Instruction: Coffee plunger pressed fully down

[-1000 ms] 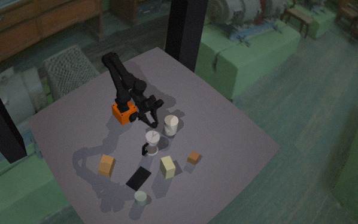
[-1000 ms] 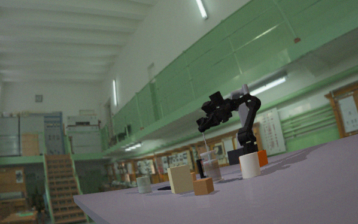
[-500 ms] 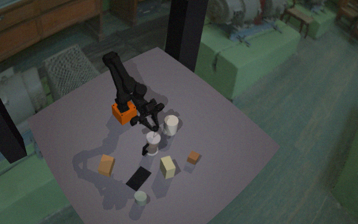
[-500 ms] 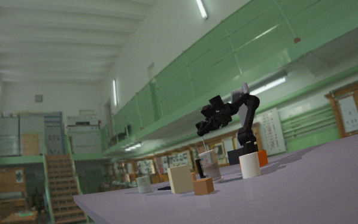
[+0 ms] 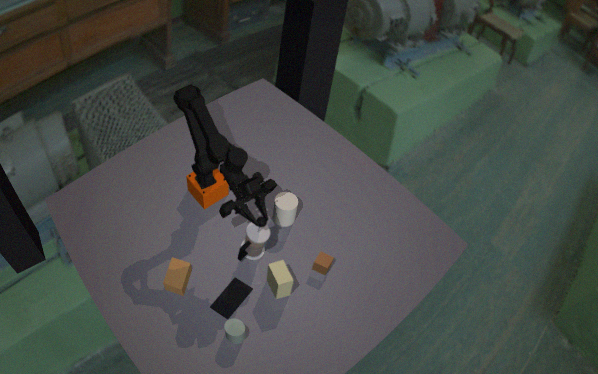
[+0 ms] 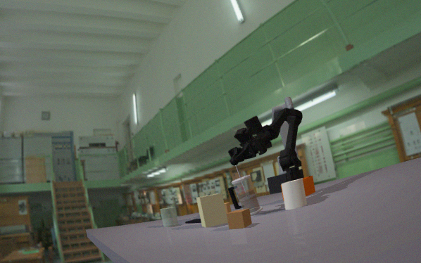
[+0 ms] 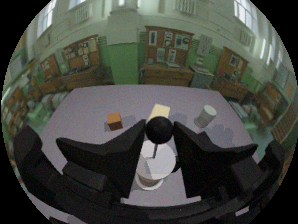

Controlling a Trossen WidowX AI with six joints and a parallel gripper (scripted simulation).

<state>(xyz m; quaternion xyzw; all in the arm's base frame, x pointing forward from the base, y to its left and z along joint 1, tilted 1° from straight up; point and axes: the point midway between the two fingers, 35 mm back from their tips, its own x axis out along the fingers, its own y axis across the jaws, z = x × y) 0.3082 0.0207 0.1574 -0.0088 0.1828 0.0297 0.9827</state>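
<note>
My gripper tip is now 110 mm above the coffee press, 20 mm to the left of it and 20 mm past it. From my gripper tip the other things lie so: cream block (160 mm below, 120 mm ahead, 10 mm to the right); small cube (190 mm below, 160 mm to the left, 130 mm ahead); white cylinder (170 mm to the left, 170 mm below, 110 mm behind).
</note>
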